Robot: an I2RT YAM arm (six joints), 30 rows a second.
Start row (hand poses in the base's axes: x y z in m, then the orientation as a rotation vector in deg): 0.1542, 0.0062, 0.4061, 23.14, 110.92, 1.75
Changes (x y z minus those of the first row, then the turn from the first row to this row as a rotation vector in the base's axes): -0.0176, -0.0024, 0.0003, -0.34, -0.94, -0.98; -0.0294, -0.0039, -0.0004, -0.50, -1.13, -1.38; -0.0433, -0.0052, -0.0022, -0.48, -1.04, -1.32; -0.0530, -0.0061, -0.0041, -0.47, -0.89, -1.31; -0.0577, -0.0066, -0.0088, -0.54, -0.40, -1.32; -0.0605, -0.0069, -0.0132, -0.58, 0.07, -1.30; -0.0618, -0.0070, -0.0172, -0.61, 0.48, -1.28; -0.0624, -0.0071, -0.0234, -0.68, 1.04, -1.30; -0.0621, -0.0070, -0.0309, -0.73, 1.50, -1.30; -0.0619, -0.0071, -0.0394, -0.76, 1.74, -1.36; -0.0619, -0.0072, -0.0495, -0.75, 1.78, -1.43
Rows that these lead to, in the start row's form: 0.1366, 0.0038, 0.4064, 23.78, 109.77, 0.97; 0.1248, 0.0023, 0.4057, 24.04, 109.49, 0.59; 0.1109, 0.0010, 0.4039, 24.00, 109.59, 0.63; 0.1012, 0.0001, 0.4020, 24.01, 109.74, 0.62; 0.0965, -0.0004, 0.3973, 24.02, 110.22, 0.45; 0.0937, -0.0007, 0.3929, 24.02, 110.68, 0.33; 0.0924, -0.0008, 0.3889, 24.01, 111.09, 0.23; 0.0918, -0.0009, 0.3827, 24.03, 111.63, 0.04; 0.0921, -0.0008, 0.3752, 24.04, 112.08, -0.11; 0.0923, -0.0009, 0.3667, 24.10, 112.30, -0.22; 0.0923, -0.0010, 0.3566, 24.18, 112.33, -0.27
